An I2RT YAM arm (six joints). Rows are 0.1 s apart.
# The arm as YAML. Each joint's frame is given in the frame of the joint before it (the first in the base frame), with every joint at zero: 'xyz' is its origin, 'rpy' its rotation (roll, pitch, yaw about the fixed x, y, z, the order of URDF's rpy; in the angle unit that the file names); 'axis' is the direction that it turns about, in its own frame. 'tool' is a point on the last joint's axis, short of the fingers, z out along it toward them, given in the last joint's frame.
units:
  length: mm
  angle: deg
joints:
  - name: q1
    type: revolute
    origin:
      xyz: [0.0, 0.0, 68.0]
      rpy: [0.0, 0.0, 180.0]
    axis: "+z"
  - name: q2
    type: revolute
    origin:
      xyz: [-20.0, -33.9, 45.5]
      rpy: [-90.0, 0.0, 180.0]
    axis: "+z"
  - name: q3
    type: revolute
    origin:
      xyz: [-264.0, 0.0, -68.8]
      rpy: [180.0, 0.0, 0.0]
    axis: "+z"
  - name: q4
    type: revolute
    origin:
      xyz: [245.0, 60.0, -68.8]
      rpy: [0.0, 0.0, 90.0]
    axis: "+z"
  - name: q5
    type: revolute
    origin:
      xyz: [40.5, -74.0, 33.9]
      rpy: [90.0, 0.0, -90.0]
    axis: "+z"
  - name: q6
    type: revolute
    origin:
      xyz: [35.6, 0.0, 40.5]
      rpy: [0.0, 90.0, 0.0]
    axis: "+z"
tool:
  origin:
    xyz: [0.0, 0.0, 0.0]
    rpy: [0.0, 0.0, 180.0]
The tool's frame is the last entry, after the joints.
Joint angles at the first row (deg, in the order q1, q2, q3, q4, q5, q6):
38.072 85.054 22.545 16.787 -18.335 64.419
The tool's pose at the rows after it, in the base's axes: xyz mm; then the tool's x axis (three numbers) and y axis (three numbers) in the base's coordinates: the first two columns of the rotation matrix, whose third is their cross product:
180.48 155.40 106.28 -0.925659 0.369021 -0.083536 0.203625 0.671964 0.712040
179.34 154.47 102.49 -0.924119 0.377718 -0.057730 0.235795 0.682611 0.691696
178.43 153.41 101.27 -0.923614 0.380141 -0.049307 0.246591 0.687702 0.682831
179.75 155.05 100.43 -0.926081 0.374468 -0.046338 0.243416 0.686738 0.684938
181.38 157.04 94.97 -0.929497 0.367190 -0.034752 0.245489 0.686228 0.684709
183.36 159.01 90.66 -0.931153 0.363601 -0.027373 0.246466 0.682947 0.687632
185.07 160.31 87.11 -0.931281 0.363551 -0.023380 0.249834 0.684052 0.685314
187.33 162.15 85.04 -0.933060 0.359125 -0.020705 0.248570 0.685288 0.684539
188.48 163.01 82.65 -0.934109 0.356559 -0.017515 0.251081 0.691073 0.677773
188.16 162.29 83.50 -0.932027 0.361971 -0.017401 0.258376 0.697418 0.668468
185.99 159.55 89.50 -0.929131 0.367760 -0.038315 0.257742 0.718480 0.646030
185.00 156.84 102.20 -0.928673 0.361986 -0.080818 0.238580 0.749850 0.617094
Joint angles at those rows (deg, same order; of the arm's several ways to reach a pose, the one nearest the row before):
38.085 85.715 22.587 15.994 -17.980 64.912
38.094 86.379 22.739 14.495 -17.869 65.695
38.032 86.389 22.676 13.741 -17.841 65.830
38.095 87.130 23.021 14.163 -18.206 65.742
38.131 89.286 23.198 15.781 -18.902 65.774
38.138 91.165 23.419 17.458 -19.412 65.911
38.117 92.640 23.707 18.383 -19.503 65.962
38.094 93.837 24.274 18.821 -19.767 65.787
38.085 94.778 24.673 18.742 -19.775 65.578
38.066 94.330 24.826 17.529 -19.287 65.610
38.120 91.806 24.997 13.739 -17.506 64.795
38.099 87.810 26.118 7.523 -15.105 62.694

